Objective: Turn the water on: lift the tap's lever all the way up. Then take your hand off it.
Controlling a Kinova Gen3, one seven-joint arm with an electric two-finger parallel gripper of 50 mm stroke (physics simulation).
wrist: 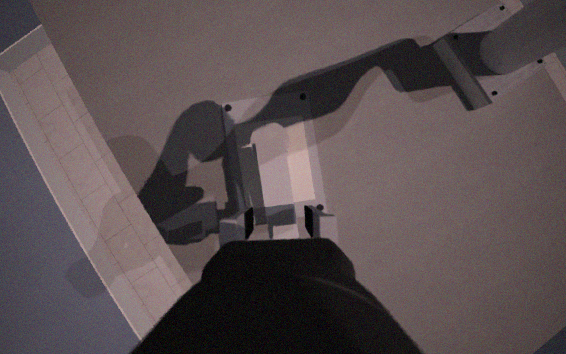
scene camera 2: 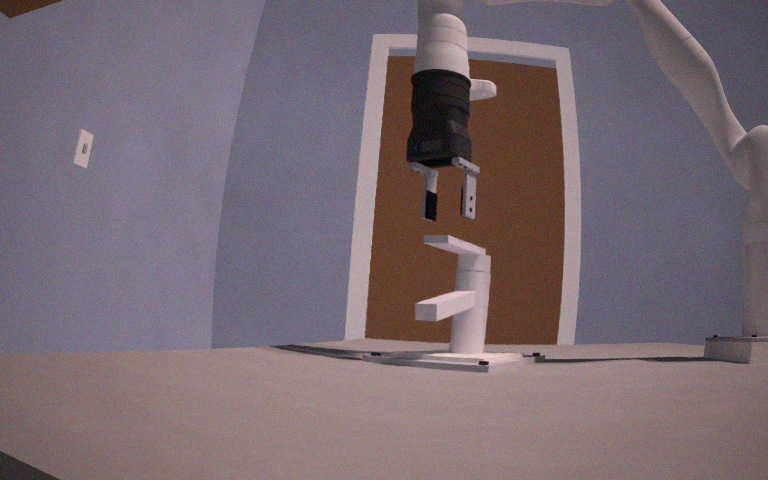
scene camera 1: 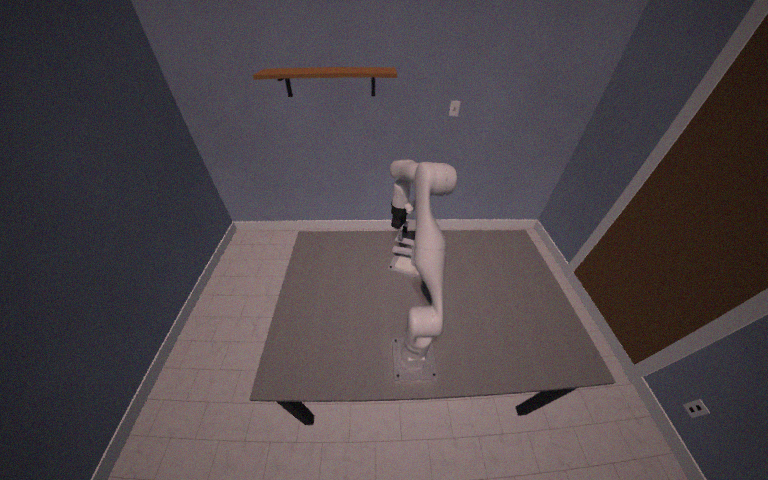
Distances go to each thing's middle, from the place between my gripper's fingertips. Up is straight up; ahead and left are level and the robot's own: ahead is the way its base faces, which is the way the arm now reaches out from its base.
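With the flat lever [scene camera 2: 470, 257], I find my hand 2 cm past it, 4 cm above it and 3 cm to the left of it. Of the things named here, going by their middles, the lever is the nearest to my hand. The square base plate [scene camera 2: 483, 366] is 18 cm below my hand, and it sits 7 cm to the right of the hand and 4 cm behind.
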